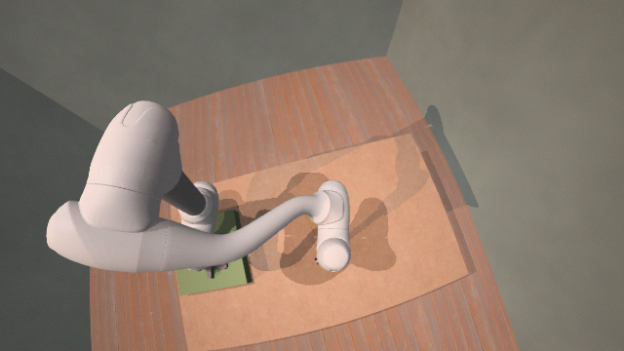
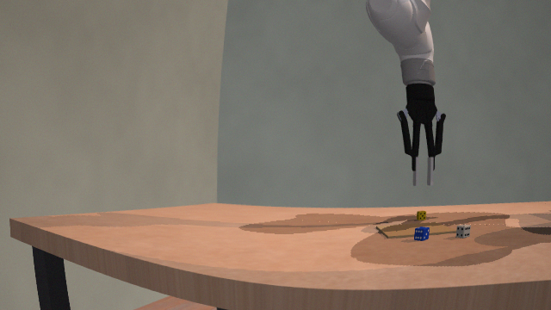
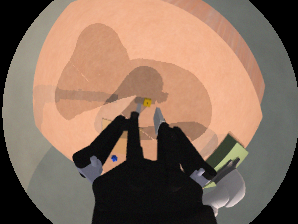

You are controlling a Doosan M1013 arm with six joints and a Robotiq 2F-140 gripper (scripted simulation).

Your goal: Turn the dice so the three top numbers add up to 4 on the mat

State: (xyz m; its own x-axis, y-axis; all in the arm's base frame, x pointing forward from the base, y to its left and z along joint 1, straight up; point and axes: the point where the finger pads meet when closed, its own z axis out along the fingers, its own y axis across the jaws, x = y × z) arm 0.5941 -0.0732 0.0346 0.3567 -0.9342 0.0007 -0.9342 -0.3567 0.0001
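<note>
My gripper is now 10 cm above the yellow die. The rest, counted from my hand: tan mat (17 cm to the left, 11 cm below); then blue die (2 cm behind, 27 cm to the left, 10 cm below); then white die (10 cm behind, 26 cm to the left, 10 cm below).
</note>
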